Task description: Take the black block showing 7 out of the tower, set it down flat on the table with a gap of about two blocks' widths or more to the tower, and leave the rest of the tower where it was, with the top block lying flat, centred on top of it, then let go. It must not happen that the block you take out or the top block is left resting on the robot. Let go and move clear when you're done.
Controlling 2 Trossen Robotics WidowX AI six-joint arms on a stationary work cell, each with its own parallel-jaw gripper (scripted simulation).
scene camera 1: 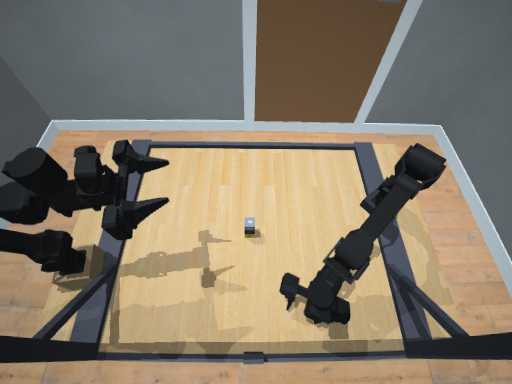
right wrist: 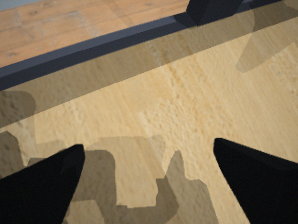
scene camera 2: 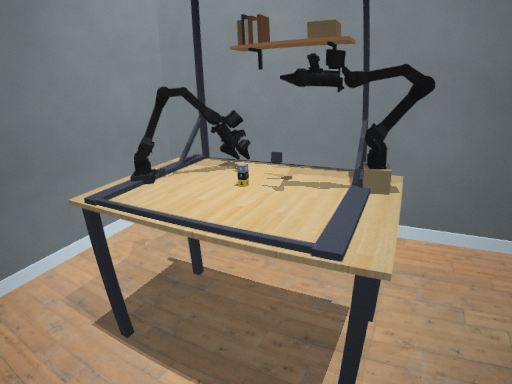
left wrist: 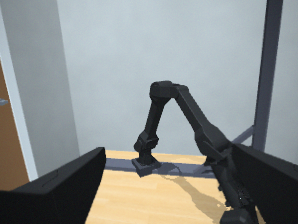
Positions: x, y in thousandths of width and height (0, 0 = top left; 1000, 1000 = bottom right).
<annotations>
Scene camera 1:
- my left gripper: 329, 467
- dark frame rail: 300, 376
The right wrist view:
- my right gripper: 502, 663
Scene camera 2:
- my left gripper: 552, 202
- dark frame rail: 581, 639
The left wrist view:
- my left gripper: 562, 676
</annotations>
